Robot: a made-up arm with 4 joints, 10 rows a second.
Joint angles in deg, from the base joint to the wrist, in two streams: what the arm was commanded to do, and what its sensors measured. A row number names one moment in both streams.
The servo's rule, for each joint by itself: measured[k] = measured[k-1] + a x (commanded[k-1-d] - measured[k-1]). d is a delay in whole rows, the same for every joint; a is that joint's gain. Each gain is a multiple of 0.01, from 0.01 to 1. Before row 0 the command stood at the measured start. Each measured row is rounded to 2 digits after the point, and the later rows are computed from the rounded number. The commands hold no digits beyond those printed.
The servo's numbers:
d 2
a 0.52 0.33 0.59 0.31
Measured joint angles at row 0:
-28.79 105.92 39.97 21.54
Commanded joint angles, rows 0 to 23:
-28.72 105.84 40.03 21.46
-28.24 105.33 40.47 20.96
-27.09 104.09 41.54 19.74
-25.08 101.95 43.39 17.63
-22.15 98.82 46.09 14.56
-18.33 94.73 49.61 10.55
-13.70 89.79 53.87 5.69
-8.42 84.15 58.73 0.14
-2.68 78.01 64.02 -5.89
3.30 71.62 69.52 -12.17
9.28 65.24 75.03 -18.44
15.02 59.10 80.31 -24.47
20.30 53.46 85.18 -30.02
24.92 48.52 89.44 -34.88
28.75 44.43 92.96 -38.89
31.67 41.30 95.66 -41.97
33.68 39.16 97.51 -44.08
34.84 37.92 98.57 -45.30
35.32 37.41 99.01 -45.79
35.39 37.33 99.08 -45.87
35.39 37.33 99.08 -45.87
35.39 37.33 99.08 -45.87
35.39 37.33 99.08 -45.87
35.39 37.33 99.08 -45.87
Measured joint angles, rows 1 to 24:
-28.79 105.92 39.97 21.54
-28.79 105.92 39.97 21.54
-28.75 105.89 40.01 21.52
-28.48 105.71 40.28 21.35
-27.76 105.18 41.02 20.85
-26.37 104.11 42.42 19.85
-24.18 102.36 44.59 18.21
-21.14 99.84 47.55 15.84
-17.27 96.52 51.28 12.69
-12.67 92.44 55.68 8.80
-7.48 87.68 60.60 4.25
-1.87 82.38 65.86 -0.84
3.93 76.72 71.27 -6.30
9.70 70.91 76.60 -11.93
15.21 65.15 81.66 -17.54
20.26 59.66 86.25 -22.92
24.67 54.63 90.21 -27.87
28.31 50.23 93.43 -32.24
31.10 46.58 95.84 -35.91
33.04 43.72 97.45 -38.82
34.23 41.64 98.37 -40.98
34.83 40.22 98.79 -42.50
35.12 39.27 98.96 -43.54
35.26 38.63 99.03 -44.26

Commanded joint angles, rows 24 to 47:
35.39 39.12 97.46 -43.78
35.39 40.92 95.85 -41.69
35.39 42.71 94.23 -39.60
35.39 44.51 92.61 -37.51
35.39 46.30 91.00 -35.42
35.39 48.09 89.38 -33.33
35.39 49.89 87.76 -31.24
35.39 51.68 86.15 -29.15
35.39 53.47 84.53 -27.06
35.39 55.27 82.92 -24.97
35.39 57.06 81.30 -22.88
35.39 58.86 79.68 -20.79
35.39 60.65 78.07 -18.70
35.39 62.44 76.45 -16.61
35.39 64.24 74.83 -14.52
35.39 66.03 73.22 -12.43
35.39 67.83 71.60 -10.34
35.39 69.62 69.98 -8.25
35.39 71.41 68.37 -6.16
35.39 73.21 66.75 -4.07
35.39 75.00 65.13 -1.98
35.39 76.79 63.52 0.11
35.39 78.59 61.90 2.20
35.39 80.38 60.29 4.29
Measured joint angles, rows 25 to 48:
35.33 38.20 99.06 -44.76
35.36 37.91 99.07 -45.10
35.38 38.31 98.12 -44.69
35.39 39.17 96.78 -43.76
35.39 40.34 95.28 -42.47
35.39 41.72 93.70 -40.93
35.39 43.23 92.11 -39.22
35.39 44.83 90.50 -37.39
35.39 46.50 88.88 -35.48
35.39 48.21 87.27 -33.52
35.39 49.95 85.65 -31.52
35.39 51.71 84.04 -29.49
35.39 53.48 82.42 -27.44
35.39 55.26 80.80 -25.38
35.39 57.04 79.19 -23.31
35.39 58.82 77.57 -21.23
35.39 60.61 75.95 -19.15
35.39 62.40 74.34 -17.07
35.39 64.19 72.72 -14.98
35.39 65.98 71.10 -12.89
35.39 67.77 69.49 -10.80
35.39 69.57 67.87 -8.71
35.39 71.36 66.25 -6.62
35.39 73.15 64.64 -4.53

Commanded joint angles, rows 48 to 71:
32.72 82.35 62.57 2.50
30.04 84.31 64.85 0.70
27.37 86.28 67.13 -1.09
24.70 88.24 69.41 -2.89
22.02 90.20 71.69 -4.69
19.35 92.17 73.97 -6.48
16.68 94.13 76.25 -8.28
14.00 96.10 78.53 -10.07
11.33 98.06 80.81 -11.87
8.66 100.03 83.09 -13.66
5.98 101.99 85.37 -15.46
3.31 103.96 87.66 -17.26
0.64 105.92 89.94 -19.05
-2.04 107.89 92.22 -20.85
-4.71 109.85 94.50 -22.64
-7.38 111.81 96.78 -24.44
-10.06 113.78 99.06 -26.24
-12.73 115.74 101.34 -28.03
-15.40 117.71 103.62 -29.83
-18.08 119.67 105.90 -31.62
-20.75 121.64 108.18 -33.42
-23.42 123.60 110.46 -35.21
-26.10 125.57 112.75 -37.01
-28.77 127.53 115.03 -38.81
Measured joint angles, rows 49 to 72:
35.39 74.95 63.02 -2.44
35.39 76.74 61.41 -0.35
34.00 78.59 62.09 0.53
31.94 80.48 63.72 0.58
29.56 82.39 65.73 0.06
27.03 84.32 67.90 -0.85
24.42 86.26 70.14 -2.04
21.78 88.21 72.40 -3.42
19.13 90.16 74.67 -4.93
16.46 92.12 76.95 -6.52
13.79 94.08 79.23 -8.18
11.12 96.04 81.51 -9.88
8.45 98.00 83.79 -11.61
5.78 99.97 86.07 -13.36
3.11 101.93 88.35 -15.12
0.43 103.90 90.63 -16.90
-2.24 105.86 92.91 -18.68
-4.91 107.82 95.19 -20.47
-7.59 109.79 97.47 -22.26
-10.26 111.75 99.75 -24.05
-12.93 113.72 102.03 -25.84
-15.61 115.68 104.31 -27.63
-18.28 117.65 106.59 -29.42
-20.95 119.61 108.87 -31.21

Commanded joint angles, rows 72 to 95:
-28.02 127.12 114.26 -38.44
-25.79 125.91 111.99 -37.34
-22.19 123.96 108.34 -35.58
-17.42 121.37 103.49 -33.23
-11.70 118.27 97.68 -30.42
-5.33 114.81 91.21 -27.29
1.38 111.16 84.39 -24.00
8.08 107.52 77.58 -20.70
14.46 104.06 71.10 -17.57
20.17 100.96 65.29 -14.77
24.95 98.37 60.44 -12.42
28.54 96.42 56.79 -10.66
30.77 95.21 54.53 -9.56
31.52 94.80 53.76 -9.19
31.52 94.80 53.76 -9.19
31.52 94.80 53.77 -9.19
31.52 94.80 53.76 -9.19
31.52 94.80 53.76 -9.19
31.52 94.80 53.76 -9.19
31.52 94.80 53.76 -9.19
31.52 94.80 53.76 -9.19
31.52 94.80 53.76 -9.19
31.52 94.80 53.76 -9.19
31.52 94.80 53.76 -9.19
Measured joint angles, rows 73 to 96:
-23.63 121.58 111.16 -33.01
-26.30 123.54 113.44 -34.81
-27.19 124.72 113.92 -35.94
-26.46 125.11 112.78 -36.37
-24.24 124.73 110.16 -36.13
-20.69 123.62 106.22 -35.23
-16.02 121.85 101.18 -33.74
-10.46 119.53 95.30 -31.74
-4.30 116.77 88.86 -29.34
2.14 113.72 82.20 -26.66
8.55 110.53 75.65 -23.84
14.59 107.37 69.54 -21.03
19.98 104.40 64.17 -18.36
24.43 101.77 59.82 -15.97
27.73 99.61 56.70 -13.98
29.70 98.02 54.97 -12.50
30.65 96.96 54.26 -11.47
31.10 96.25 53.97 -10.76
31.32 95.77 53.85 -10.27
31.42 95.45 53.80 -9.94
31.47 95.24 53.78 -9.71
31.50 95.09 53.77 -9.55
31.51 94.99 53.76 -9.44
31.52 94.93 53.76 -9.36

